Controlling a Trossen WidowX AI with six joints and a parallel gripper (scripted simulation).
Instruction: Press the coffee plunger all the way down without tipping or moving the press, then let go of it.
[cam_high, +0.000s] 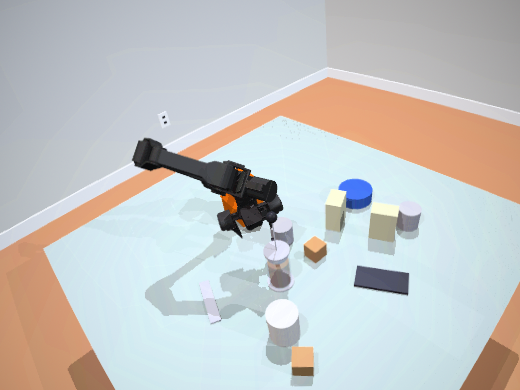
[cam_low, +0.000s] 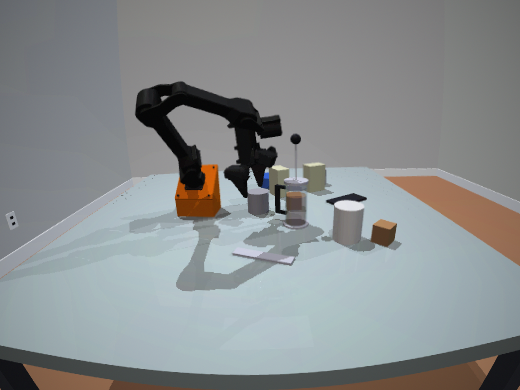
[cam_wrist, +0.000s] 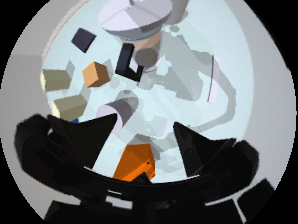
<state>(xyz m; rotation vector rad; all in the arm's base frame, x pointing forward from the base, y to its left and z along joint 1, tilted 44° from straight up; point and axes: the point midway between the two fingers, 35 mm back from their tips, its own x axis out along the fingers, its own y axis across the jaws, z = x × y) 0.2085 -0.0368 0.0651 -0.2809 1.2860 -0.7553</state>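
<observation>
The glass coffee press is 110 mm ahead of my gripper tip, 10 mm to the right of it and 30 mm above it. From my gripper tip the other things lie so: white cylinder: 270 mm ahead, 110 mm to the right, 50 mm below; then dark flat slab: 320 mm ahead, 200 mm to the left, 90 mm below; then pale strip: 50 mm ahead, 220 mm to the right, 90 mm below.
</observation>
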